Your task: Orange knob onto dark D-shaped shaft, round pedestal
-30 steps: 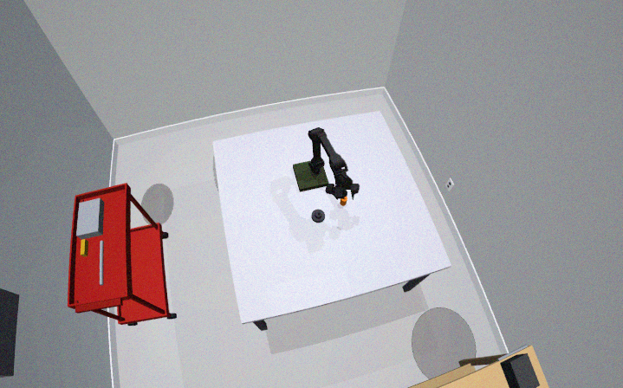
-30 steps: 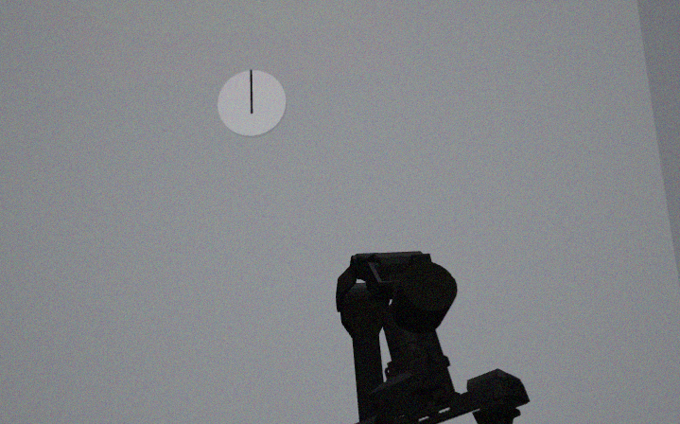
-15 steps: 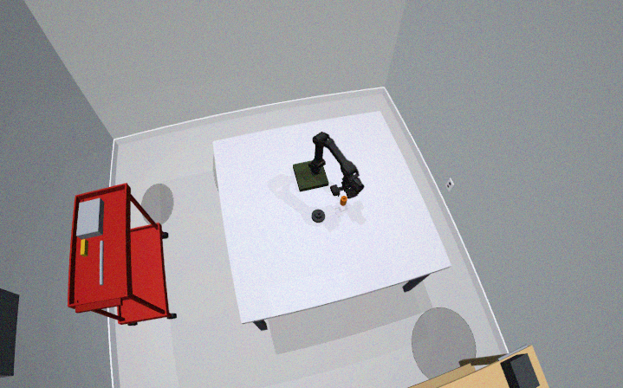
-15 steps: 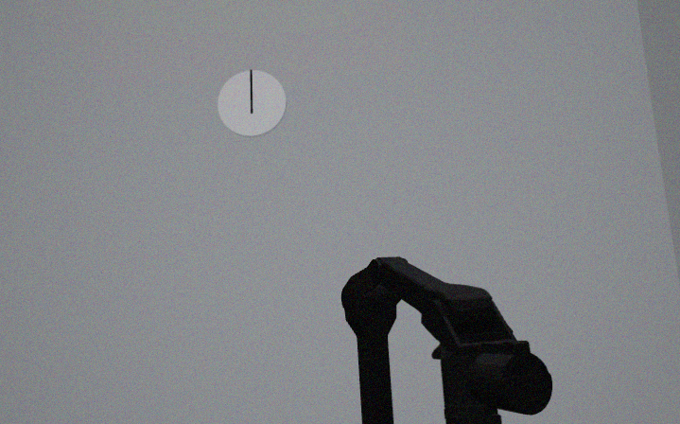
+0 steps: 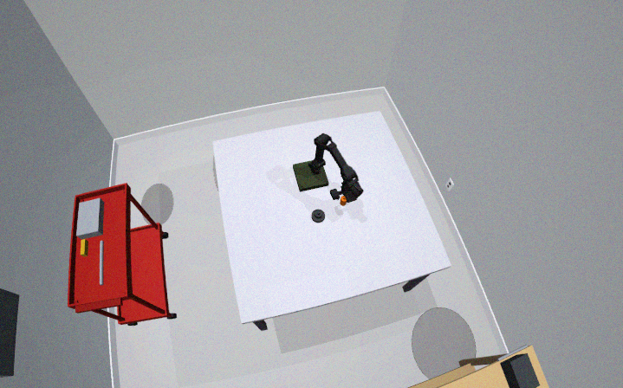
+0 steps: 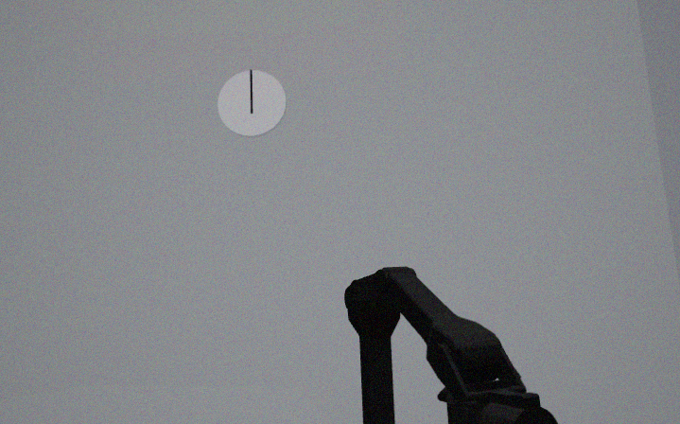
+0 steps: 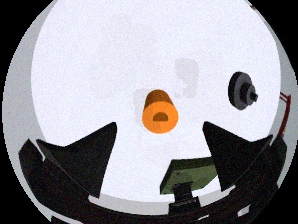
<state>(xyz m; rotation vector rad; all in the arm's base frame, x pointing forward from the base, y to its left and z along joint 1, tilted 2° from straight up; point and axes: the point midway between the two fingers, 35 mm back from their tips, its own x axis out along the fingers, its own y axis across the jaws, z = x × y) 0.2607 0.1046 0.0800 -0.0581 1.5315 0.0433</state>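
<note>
Right now the orange knob is 5 cm below my gripper tip. Also, from my gripper tip: dark round pedestal: 18 cm to the right, 5 cm ahead, 4 cm below.
</note>
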